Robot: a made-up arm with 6 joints. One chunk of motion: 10 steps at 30 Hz.
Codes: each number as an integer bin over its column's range. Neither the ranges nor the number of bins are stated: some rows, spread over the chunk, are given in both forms.
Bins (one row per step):
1: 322 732 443 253 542 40
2: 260 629 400 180 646 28
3: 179 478 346 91 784 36
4: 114 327 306 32 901 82
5: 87 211 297 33 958 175
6: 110 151 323 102 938 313
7: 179 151 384 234 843 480
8: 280 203 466 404 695 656
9: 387 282 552 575 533 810
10: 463 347 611 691 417 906
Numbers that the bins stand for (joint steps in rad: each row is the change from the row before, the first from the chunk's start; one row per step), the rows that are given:
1: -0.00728 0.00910 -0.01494 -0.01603 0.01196 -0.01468
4: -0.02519 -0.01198 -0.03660 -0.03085 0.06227 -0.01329
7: -0.01959 -0.02114 -0.02427 -0.01731 0.05414 -0.00014
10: 0.00486 -0.01094 0.01163 0.01334 -0.00556 0.01393
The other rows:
2: -0.01262 0.00374 -0.02174 -0.02093 0.02653 -0.01508
3: -0.01959 -0.00412 -0.03028 -0.02690 0.04587 -0.01481
5: -0.02751 -0.01802 -0.03803 -0.03079 0.07025 -0.01022
6: -0.02553 -0.02114 -0.03391 -0.02616 0.06745 -0.00566
8: -0.01090 -0.01843 -0.01130 -0.00590 0.03340 0.00567
9: -0.00168 -0.01432 0.00230 0.00556 0.01069 0.01076

